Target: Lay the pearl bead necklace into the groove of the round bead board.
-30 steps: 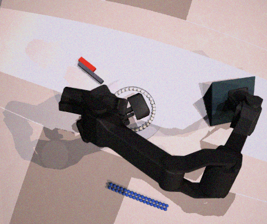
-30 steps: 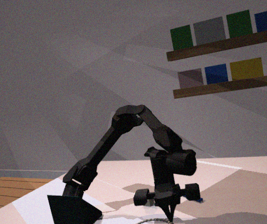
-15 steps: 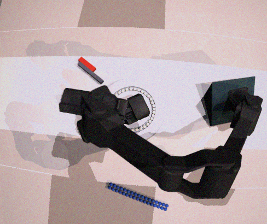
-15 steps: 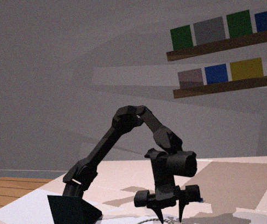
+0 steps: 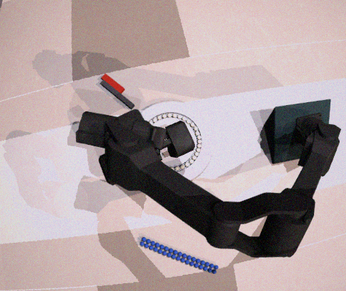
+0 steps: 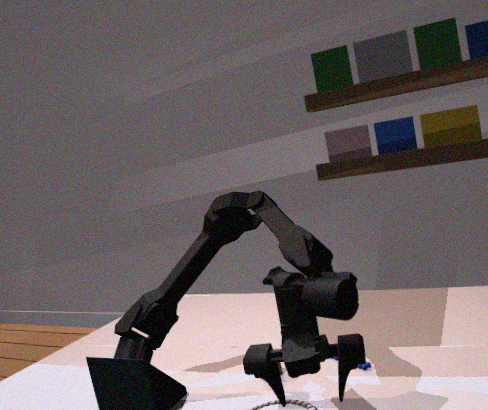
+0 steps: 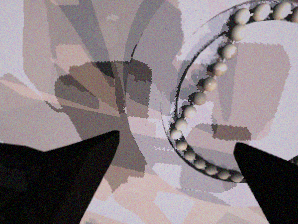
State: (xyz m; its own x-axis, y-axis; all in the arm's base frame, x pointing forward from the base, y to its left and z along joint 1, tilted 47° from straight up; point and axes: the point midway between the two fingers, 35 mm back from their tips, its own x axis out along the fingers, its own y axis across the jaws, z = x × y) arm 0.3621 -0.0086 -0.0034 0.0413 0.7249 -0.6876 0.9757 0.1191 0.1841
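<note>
The round bead board lies 5 cm behind my gripper tip, 4 cm to the right of it and 1 cm below it. Round my gripper tip: small beige cube 13 cm behind, 14 cm to the left, 1 cm below; then grey block 6 cm ahead, 21 cm to the right, 2 cm below.
</note>
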